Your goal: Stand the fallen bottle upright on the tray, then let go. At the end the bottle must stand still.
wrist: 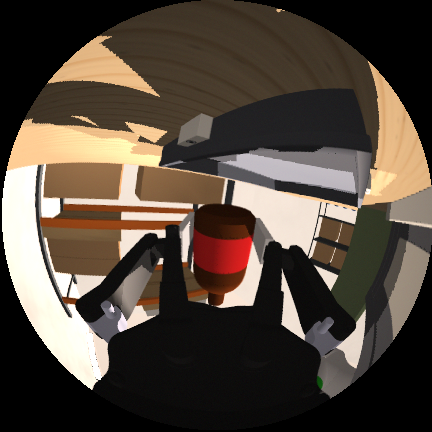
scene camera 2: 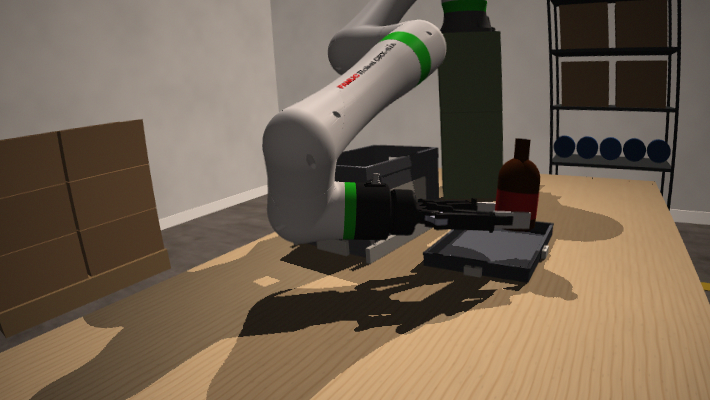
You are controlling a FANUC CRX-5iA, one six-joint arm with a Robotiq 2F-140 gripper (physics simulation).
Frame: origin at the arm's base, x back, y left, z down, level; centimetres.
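Seen in the pictures: gripper, fingertip midpoint: (wrist: 223,224) (scene camera 2: 518,215); arm's base at its link origin: (scene camera 2: 466,34).
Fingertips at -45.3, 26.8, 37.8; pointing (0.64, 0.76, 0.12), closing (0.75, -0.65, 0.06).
Note:
Pixels of each thing's top centre, then the offset from my fingertips to it, as dx, dy, dz. Level surfaces: height alone.
- brown bottle with a red label, top centre: (wrist: 212,303) (scene camera 2: 519,138) +0.2, -0.2, -13.4
- dark tray with a grey floor, top centre: (wrist: 287,185) (scene camera 2: 494,236) +4.3, -5.7, +6.2
- dark bin at its top centre: (scene camera 2: 370,154) +3.8, -33.7, -8.8
- table at its surface level: dz +8.7
A brown bottle with a red label (scene camera 2: 518,197) (wrist: 222,255) is upright, neck up, at the far part of the tray in the scene view. My gripper (scene camera 2: 511,214) (wrist: 223,224) lies level and is shut on the bottle, one pad on each side of its lower half. The dark tray with a grey floor (scene camera 2: 480,264) (wrist: 280,120) lies flat on the table. In the wrist view the bottle's base shows apart from the tray; the bottle seems held a little above it. The scene view hides the bottle's base behind the near finger and pad.
A dark bin (scene camera 2: 425,165) stands on the table behind and left of the tray, close to the arm's wrist. Stacked cartons (scene camera 2: 110,175) stand at the left, beyond the table (scene camera 2: 625,320). A shelf unit (scene camera 2: 615,51) stands at the back right.

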